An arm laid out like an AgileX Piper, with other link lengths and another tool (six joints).
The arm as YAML. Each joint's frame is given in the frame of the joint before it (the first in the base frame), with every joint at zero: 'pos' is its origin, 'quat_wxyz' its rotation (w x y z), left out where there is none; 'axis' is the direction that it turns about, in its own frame. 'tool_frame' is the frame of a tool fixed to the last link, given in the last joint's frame.
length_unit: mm
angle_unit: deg
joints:
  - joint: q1
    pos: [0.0, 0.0, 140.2]
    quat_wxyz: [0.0, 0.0, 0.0, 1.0]
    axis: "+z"
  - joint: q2
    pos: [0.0, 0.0, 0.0]
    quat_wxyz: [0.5, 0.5, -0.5, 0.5]
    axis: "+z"
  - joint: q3
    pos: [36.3, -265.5, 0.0]
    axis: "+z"
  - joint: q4
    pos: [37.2, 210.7, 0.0]
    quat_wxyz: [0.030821, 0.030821, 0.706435, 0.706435]
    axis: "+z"
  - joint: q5
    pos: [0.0, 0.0, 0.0]
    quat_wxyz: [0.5, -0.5, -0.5, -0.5]
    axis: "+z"
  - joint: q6
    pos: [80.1, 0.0, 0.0]
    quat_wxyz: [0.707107, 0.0, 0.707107, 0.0]
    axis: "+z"
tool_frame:
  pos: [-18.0, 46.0, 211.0]
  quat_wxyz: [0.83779, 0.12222, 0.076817, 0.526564]
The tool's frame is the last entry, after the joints.
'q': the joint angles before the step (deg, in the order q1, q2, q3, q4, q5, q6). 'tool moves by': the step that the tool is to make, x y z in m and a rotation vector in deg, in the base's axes. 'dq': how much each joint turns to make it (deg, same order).
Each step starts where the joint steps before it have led.
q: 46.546 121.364 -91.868 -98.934 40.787 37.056
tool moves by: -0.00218 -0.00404 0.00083 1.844 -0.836 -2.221
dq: 0.722 0.408 -0.001 -0.297 2.740 2.855
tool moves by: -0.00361 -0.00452 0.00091 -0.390 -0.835 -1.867
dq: 0.991 0.520 -0.002 0.111 3.049 0.435
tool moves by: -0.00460 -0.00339 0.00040 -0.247 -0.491 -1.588
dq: 0.976 0.331 0.003 0.560 2.584 0.101
